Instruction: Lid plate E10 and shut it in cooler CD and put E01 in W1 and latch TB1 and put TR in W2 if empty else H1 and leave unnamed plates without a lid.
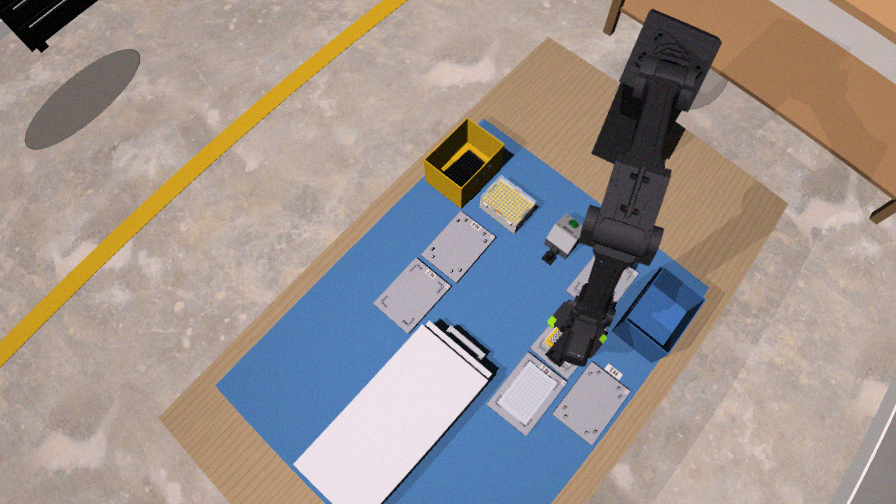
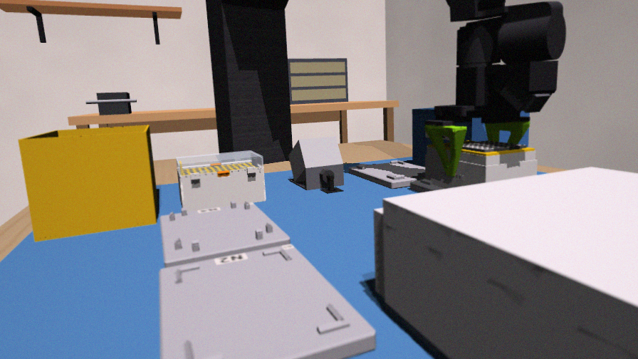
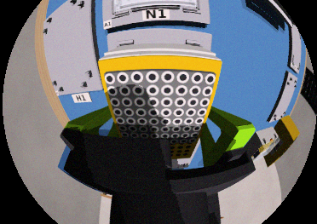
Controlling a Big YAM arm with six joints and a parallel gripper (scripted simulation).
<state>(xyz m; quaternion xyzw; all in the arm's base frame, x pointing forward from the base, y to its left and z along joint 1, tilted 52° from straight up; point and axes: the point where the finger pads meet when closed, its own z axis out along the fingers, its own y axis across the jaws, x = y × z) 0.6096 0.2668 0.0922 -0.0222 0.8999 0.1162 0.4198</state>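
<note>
My hand is 10 mm to the left of the tip rack TR and 10 mm below it. The rest, counted from my hand: nest H1: 160 mm to the left, 60 mm ahead, 40 mm below; lid park LP: 170 mm behind, 60 mm to the right, 40 mm below; blue bin W2: 200 mm behind, 90 mm to the left.
</note>
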